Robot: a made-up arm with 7 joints. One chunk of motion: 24 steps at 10 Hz.
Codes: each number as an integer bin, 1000 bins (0 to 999) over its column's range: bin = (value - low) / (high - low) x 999, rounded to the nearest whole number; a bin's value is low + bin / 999 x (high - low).
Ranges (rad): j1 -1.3..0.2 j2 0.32..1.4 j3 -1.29..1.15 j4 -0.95..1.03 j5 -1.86..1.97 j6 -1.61..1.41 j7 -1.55..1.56
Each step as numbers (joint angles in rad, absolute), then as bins.
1 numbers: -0.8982 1.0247 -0.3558 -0.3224 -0.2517 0.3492 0.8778
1 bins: 268 652 382 317 420 648 780
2 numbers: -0.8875 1.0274 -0.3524 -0.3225 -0.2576 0.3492 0.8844
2 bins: 275 654 384 317 418 648 782
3 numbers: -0.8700 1.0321 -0.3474 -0.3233 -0.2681 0.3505 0.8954
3 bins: 286 659 386 316 415 649 786
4 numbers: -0.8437 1.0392 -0.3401 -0.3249 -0.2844 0.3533 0.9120
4 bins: 304 665 389 315 411 649 791
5 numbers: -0.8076 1.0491 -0.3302 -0.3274 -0.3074 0.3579 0.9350
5 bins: 328 674 393 314 405 651 798
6 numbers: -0.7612 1.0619 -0.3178 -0.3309 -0.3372 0.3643 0.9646
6 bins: 359 686 398 312 397 653 808
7 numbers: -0.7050 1.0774 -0.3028 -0.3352 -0.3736 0.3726 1.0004
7 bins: 396 701 404 310 388 656 819
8 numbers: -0.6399 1.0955 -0.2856 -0.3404 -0.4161 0.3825 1.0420
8 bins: 440 717 411 308 377 659 833
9 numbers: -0.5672 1.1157 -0.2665 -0.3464 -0.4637 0.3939 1.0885
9 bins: 488 736 419 305 364 663 848
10 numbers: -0.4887 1.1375 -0.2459 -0.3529 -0.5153 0.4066 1.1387
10 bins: 540 756 427 301 351 667 864
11 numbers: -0.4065 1.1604 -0.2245 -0.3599 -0.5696 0.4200 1.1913
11 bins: 595 777 436 298 337 672 881
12 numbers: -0.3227 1.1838 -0.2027 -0.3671 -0.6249 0.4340 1.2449
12 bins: 651 799 445 294 322 676 898
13 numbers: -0.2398 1.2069 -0.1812 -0.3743 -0.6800 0.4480 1.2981
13 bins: 706 820 454 290 308 681 915
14 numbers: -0.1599 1.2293 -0.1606 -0.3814 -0.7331 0.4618 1.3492
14 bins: 759 841 462 287 294 685 931
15 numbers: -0.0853 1.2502 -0.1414 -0.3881 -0.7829 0.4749 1.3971
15 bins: 809 860 470 284 281 690 947
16 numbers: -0.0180 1.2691 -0.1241 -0.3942 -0.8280 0.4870 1.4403
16 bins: 854 878 477 280 269 694 961
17 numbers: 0.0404 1.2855 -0.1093 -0.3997 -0.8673 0.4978 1.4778
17 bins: 893 893 483 278 259 697 973
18 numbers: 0.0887 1.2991 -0.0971 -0.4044 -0.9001 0.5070 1.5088
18 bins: 925 906 488 275 250 700 983
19 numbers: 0.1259 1.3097 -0.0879 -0.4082 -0.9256 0.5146 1.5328
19 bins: 950 915 492 273 244 703 990
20 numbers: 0.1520 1.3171 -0.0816 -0.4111 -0.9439 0.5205 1.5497
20 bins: 967 922 495 272 239 705 996
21 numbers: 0.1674 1.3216 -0.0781 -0.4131 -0.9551 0.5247 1.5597
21 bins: 977 926 496 271 236 706 999
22 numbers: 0.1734 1.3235 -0.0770 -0.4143 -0.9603 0.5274 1.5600
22 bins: 981 928 497 270 235 707 999
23 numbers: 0.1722 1.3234 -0.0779 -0.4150 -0.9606 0.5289 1.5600
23 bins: 980 928 496 270 235 708 999
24 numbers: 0.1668 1.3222 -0.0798 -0.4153 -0.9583 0.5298 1.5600
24 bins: 977 927 495 270 235 708 999
